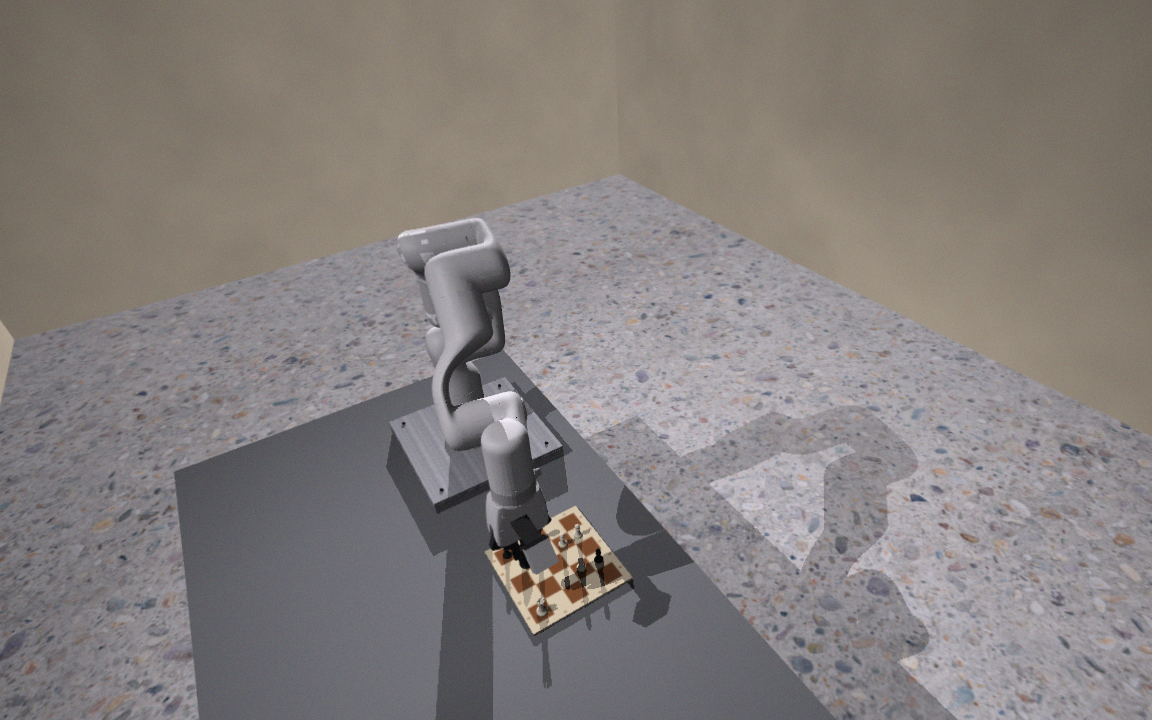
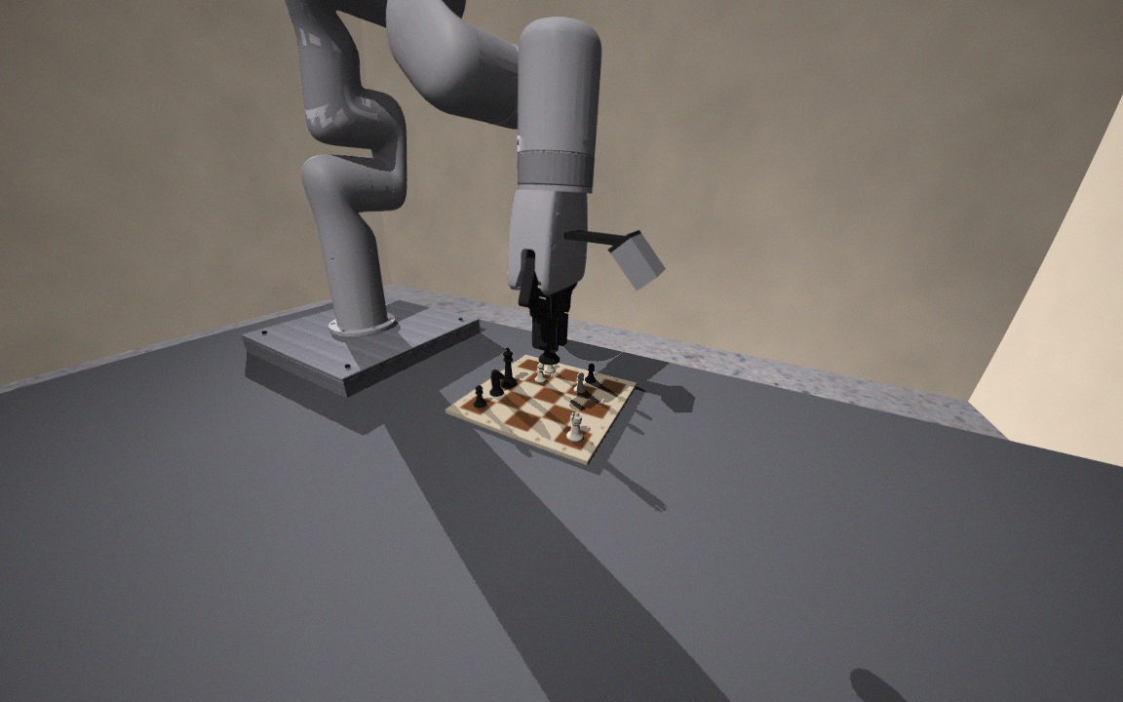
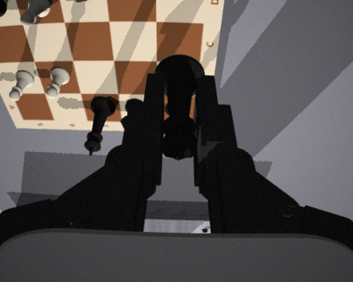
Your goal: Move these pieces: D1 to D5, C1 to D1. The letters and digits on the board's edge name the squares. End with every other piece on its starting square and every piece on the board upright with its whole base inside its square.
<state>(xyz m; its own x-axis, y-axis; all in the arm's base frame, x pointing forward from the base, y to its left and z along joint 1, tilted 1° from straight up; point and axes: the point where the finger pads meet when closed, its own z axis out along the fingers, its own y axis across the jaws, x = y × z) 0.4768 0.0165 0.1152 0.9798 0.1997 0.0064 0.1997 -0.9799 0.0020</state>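
Now: hand 12 cm above the white piece, 4 cm short of it and 1 cm to the right of it. Round my hand: chessboard (14 cm below, 7 cm to the left, 5 cm behind).
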